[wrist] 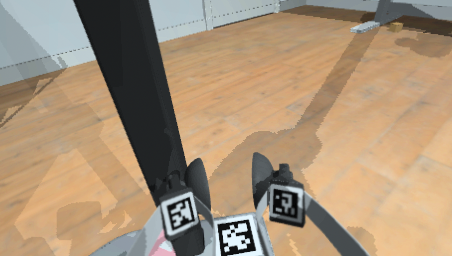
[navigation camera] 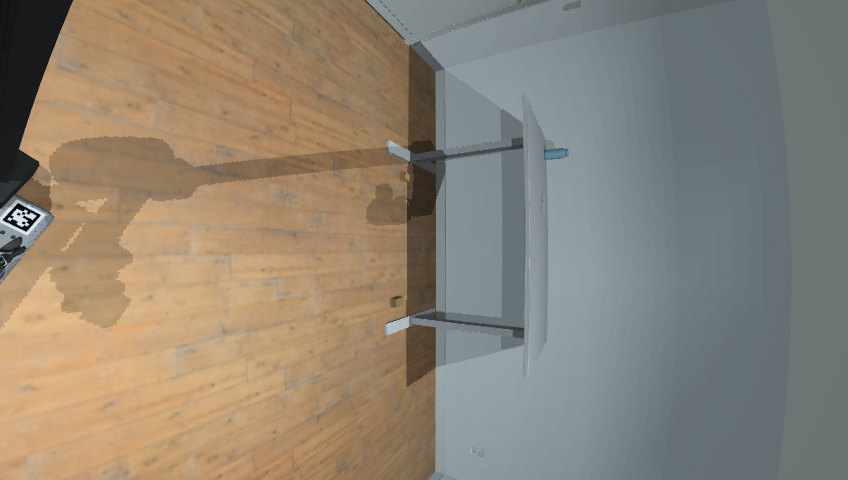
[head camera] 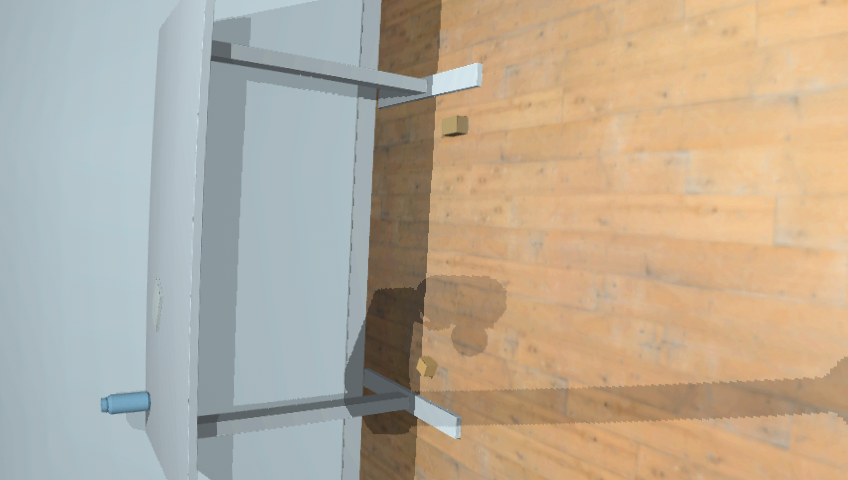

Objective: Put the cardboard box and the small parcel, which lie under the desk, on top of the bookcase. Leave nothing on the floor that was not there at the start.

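Places are measured from the robot's base along level axes (x right, y back, z down), in millimetres.
Pixels of known places: gripper, fingertip midpoint: (wrist: 228,174) (navigation camera: 5,230).
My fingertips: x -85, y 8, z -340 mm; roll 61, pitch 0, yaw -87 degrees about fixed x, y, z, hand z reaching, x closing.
Observation:
Behind a point stands the place of what it marks.
Two small tan boxes lie on the floor by the desk (head camera: 175,178) {x -932, y -1701, z -950 mm} (navigation camera: 536,237) {x -1068, y -1565, z -950 mm}. The slightly larger one, which looks like the cardboard box (head camera: 454,126) {x -641, y -1691, z -50 mm} (navigation camera: 396,301) {x -640, y -1682, z -50 mm}, is beside the desk foot at the upper part of the head view. The smaller one, apparently the parcel (head camera: 426,366) {x -1445, y -1322, z -49 mm} (navigation camera: 405,176) {x -1451, y -1323, z -50 mm} (wrist: 395,27) {x -1446, y -1321, z -32 mm}, is by the other foot, below the bottle's end of the desk. My gripper (wrist: 228,174) {x -85, y 8, z -340 mm} is open, with floor showing between its fingers, far from both boxes. The bookcase does not show in these views.
A blue bottle (head camera: 127,402) {x -1797, y -1611, z -1031 mm} (navigation camera: 557,154) {x -1796, y -1614, z -1045 mm} and a flat pale thing (head camera: 157,303) {x -1380, y -1657, z -960 mm} are on the desk. Desk feet (head camera: 457,78) (head camera: 437,416) stick out beside the boxes. A wall stands behind the desk. A black post (wrist: 135,100) rises beside the gripper.

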